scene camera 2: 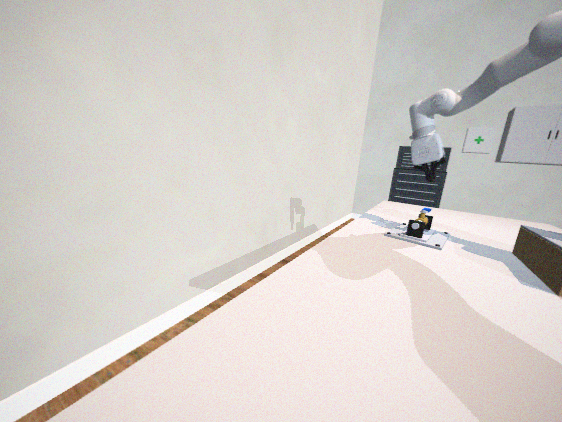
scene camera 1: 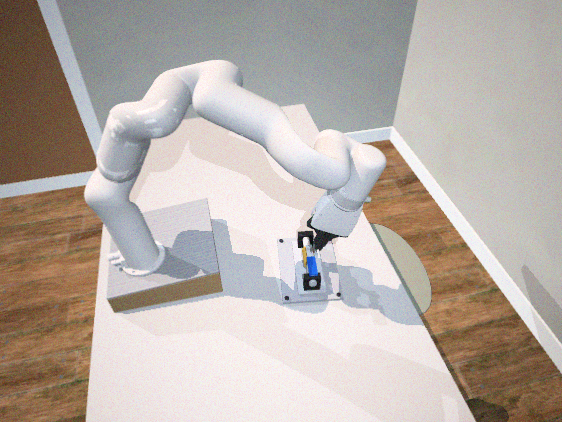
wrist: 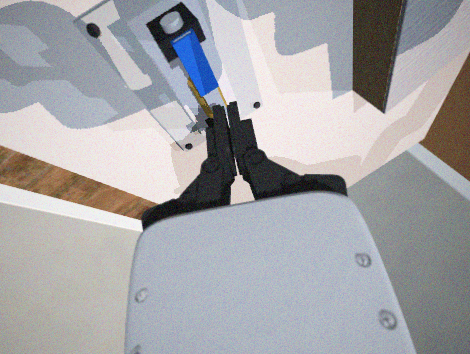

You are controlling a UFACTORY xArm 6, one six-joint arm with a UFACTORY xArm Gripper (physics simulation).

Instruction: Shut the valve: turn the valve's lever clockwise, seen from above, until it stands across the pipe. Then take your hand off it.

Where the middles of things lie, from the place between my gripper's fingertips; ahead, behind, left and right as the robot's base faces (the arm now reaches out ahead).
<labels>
Right now my hand is 11 cm above the blue valve lever [wrist: 187, 46] and 4 cm to the right of it. The rest, counted from my hand: base plate [scene camera 1: 290, 295]: 19 cm below, 9 cm to the left, 1 cm ahead.
</labels>
